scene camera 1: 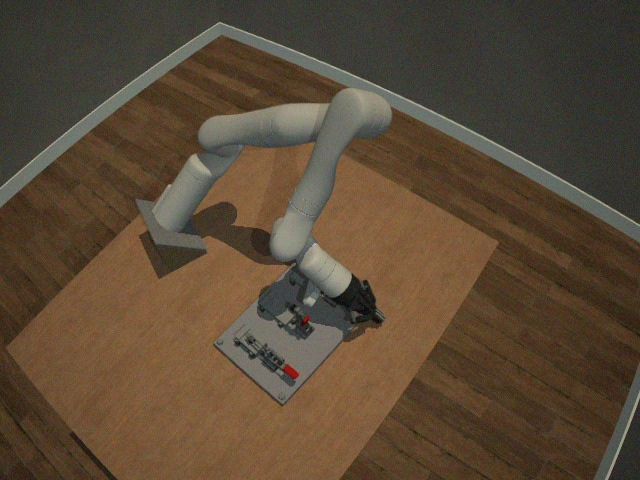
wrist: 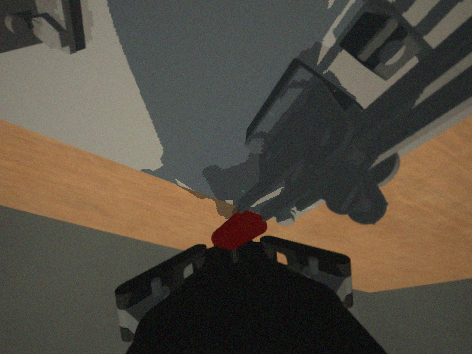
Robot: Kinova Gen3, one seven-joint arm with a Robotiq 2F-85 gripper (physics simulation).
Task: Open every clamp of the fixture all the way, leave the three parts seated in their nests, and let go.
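Seen in the pictures: gripper, fingertip midpoint: (scene camera 1: 382, 320); arm's base, link origin: (scene camera 1: 168, 220).
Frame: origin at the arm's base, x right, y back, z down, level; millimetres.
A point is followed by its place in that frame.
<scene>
The grey fixture plate (scene camera 1: 323, 351) @(x -22, y -541, z 68 mm) (wrist: 55, 105) @(x -33, y -525, z 68 mm) bears toggle clamps with red handles. The nearest clamp's red handle (scene camera 1: 290, 370) @(x 74, y -527, z 22 mm) lies low, pointing outward over the plate. The middle clamp's red handle (scene camera 1: 305, 320) @(x -30, y -481, z -16 mm) looks short from above, as if raised. Another clamp (wrist: 320, 125) @(x -133, y -455, z 34 mm) lies in shadow below the arm; its red handle (wrist: 239, 230) @(x -139, y -511, z 26 mm) shows just beyond the fingertips in the wrist view and is hidden in the scene view. My gripper (scene camera 1: 379, 316) @(x -176, y -598, z 65 mm) (wrist: 232, 234) @(x -176, y -598, z 65 mm) is shut with nothing between its fingers, at the plate's right edge. The three parts cannot be made out clearly.
The arm's wrist hangs over the far part of the plate and shades it. The wooden table top (scene camera 1: 439, 248) @(x -454, y -586, z 83 mm) (wrist: 75, 165) @(x -21, y -601, z 83 mm) surrounds the plate. Bolt heads (scene camera 1: 281, 395) @(x 127, y -542, z 61 mm) stand at the plate's corners. The robot base (scene camera 1: 178, 242) @(x 27, y -81, z -4 mm) is at the upper left.
</scene>
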